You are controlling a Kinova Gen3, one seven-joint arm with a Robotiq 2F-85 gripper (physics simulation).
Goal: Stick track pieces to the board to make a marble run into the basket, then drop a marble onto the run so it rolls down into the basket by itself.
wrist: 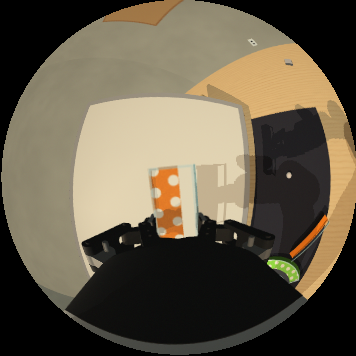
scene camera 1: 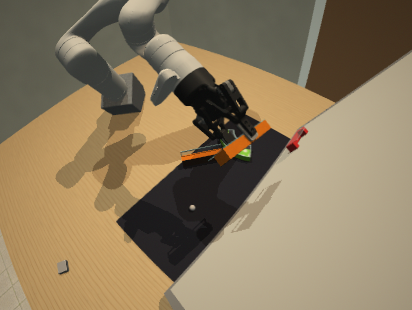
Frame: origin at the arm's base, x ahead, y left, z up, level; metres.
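Seen in the pictures: gripper, fingertip midpoint: (wrist: 176, 220) (scene camera 1: 246, 145); arm's base, origin of the base link: (scene camera 1: 116, 89).
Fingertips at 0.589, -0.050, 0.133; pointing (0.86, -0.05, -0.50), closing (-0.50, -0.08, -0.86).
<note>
Offsets run from my fingertips to a thing's top centre, as dx, dy, dz. "spot": to the spot under its first point. Level surfaces: height alone.
My gripper (scene camera 1: 242, 137) (wrist: 176, 220) is shut on a straight orange track piece with white dots and a clear side {spot: +0.008, -0.048, +0.033} (scene camera 1: 235, 151) (wrist: 167, 192). It holds the piece in the air, tilted in the scene view, with the pale board {spot: +0.166, -0.077, +0.065} (scene camera 1: 325, 210) (wrist: 115, 140) beyond it in the wrist view. A second orange track piece {spot: -0.182, +0.060, -0.234} (scene camera 1: 200, 156) (wrist: 309, 237) lies near the mat's edge, beside a green curved piece {spot: -0.084, +0.155, -0.243} (scene camera 1: 244, 154) (wrist: 286, 267), partly hidden behind the held piece in the scene view. A pale marble {-0.095, -0.077, -0.249} (scene camera 1: 192, 207) (wrist: 289, 175) lies on the black mat {dz -0.264} (scene camera 1: 150, 212) (wrist: 295, 130). The basket does not show clearly.
A red piece {spot: +0.047, +0.221, -0.147} (scene camera 1: 297, 140) is at the board's far edge. A small grey block {-0.247, -0.463, -0.256} (scene camera 1: 62, 266) (wrist: 288, 62) lies on the wooden table {dz -0.268} (scene camera 1: 90, 235) (wrist: 270, 80). The arm's base (scene camera 1: 132, 95) stands at the back left. The board rises along the mat's right side in the scene view.
</note>
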